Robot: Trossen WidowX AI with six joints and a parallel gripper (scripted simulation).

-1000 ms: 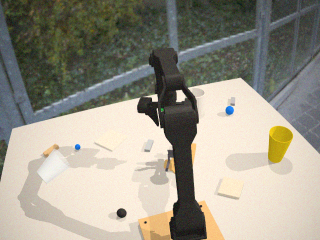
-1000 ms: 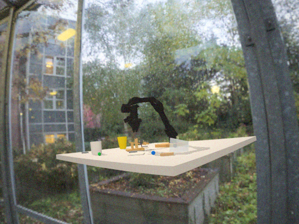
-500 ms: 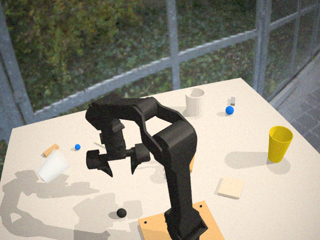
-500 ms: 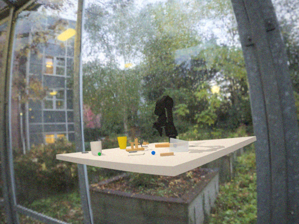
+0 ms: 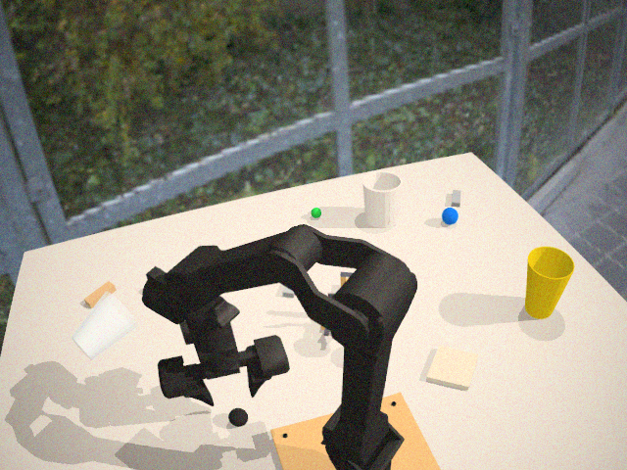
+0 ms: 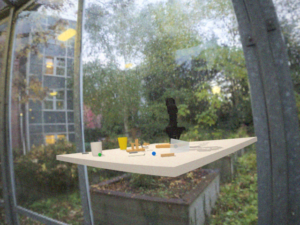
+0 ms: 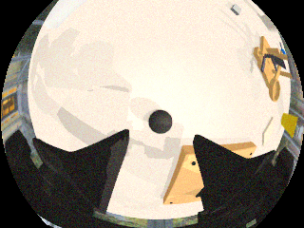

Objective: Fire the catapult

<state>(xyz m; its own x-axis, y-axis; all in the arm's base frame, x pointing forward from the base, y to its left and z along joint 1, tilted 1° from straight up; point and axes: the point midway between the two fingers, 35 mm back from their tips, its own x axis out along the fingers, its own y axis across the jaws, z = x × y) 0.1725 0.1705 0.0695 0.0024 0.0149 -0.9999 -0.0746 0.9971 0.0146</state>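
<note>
Now: gripper tip 40 mm above the black ball. Also, from my gripper tip: tan square tile 370 mm to the right, 60 mm below, 10 mm ahead; then small blue ball 370 mm ahead, 150 mm to the left, 50 mm below; then wooden catapult 220 mm to the right, 170 mm ahead, 10 mm below.
</note>
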